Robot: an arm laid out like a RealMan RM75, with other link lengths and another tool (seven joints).
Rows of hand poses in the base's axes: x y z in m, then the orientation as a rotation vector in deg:
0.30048 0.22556 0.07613 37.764 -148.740 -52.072
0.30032 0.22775 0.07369 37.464 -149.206 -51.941
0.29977 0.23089 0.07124 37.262 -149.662 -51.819
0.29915 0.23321 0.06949 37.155 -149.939 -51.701
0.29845 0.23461 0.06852 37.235 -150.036 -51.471
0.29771 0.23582 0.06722 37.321 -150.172 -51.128
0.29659 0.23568 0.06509 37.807 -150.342 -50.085
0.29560 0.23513 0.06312 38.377 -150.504 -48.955
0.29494 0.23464 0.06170 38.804 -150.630 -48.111
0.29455 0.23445 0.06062 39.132 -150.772 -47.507
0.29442 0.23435 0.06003 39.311 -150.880 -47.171
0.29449 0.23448 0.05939 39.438 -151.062 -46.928
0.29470 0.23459 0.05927 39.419 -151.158 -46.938
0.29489 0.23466 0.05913 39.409 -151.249 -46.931
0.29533 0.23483 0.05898 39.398 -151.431 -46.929
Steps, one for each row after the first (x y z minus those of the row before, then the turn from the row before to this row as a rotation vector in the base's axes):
-0.00016 0.00219 -0.00244 -0.153 -0.264 -0.341
-0.00055 0.00314 -0.00245 -0.130 -0.298 -0.283
-0.00062 0.00232 -0.00175 -0.107 -0.183 -0.154
-0.00070 0.00140 -0.00097 -0.151 -0.092 0.049
-0.00074 0.00121 -0.00130 -0.230 -0.117 0.058
-0.00112 -0.00014 -0.00213 -0.659 -0.241 0.404
-0.00099 -0.00055 -0.00197 -0.705 -0.268 0.470
-0.00066 -0.00049 -0.00142 -0.526 -0.210 0.348
-0.00039 -0.00019 -0.00108 -0.372 -0.207 0.240
-0.00013 -0.00010 -0.00059 -0.207 -0.140 0.119
0.00007 0.00013 -0.00064 -0.150 -0.192 0.042
0.00021 0.00011 -0.00012 0.004 -0.077 -0.052
0.00019 0.00007 -0.00014 -0.006 -0.075 -0.041
0.00044 0.00017 -0.00015 -0.002 -0.154 -0.080

